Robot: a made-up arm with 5 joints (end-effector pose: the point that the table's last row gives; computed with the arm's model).
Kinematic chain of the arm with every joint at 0, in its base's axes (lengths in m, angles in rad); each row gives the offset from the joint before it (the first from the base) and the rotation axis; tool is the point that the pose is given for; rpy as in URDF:
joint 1: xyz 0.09 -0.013 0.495 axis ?
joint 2: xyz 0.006 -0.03 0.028 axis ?
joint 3: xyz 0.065 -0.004 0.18 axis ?
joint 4: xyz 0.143 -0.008 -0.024 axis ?
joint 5: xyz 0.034 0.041 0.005 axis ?
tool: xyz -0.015 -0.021 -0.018 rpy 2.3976 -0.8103 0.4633
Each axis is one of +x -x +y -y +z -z.
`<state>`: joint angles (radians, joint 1 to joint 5).
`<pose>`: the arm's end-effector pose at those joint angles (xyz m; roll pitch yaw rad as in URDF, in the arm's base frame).
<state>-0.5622 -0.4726 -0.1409 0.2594 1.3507</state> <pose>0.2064 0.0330 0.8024 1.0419 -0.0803 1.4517</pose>
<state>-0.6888 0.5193 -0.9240 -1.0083 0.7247</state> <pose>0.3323 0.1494 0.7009 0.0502 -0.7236 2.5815</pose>
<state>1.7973 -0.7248 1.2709 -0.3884 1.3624</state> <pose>0.0525 -0.0734 0.6246 1.4371 0.2490 -0.8748</pose>
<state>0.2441 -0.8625 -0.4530 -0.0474 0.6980</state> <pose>0.0542 -0.0336 0.8413 0.1123 -0.7437 1.6333</pose>
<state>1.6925 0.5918 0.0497 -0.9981 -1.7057</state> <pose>0.0752 -0.2963 0.5254 -1.5766 -0.4224 -2.6762</pose>
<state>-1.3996 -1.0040 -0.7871 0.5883 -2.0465</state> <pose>0.0475 -0.1141 0.8350 -0.5861 -0.5877 0.1667</pose>
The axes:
joint 1: -z
joint 2: +y
joint 3: +y
joint 4: +y
joint 5: -x

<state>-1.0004 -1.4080 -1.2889 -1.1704 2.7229</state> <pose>-0.0672 -0.2379 0.6645 3.0139 -0.1806 -2.1545</pose>
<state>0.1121 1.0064 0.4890 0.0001 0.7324</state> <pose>0.2724 -0.0624 0.4014 2.9167 0.6309 0.9713</pose>
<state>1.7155 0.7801 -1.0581 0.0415 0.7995</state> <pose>0.0128 -0.3449 0.6332 1.4657 -0.4342 -0.7725</pose>
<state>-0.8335 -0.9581 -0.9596 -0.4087 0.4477</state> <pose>0.0155 -0.1363 0.8376 -0.6840 -0.0925 -2.9439</pose>
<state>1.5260 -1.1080 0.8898 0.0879 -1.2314</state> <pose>0.1008 -0.0529 0.6509 -2.1128 -0.6526 -2.3455</pose>
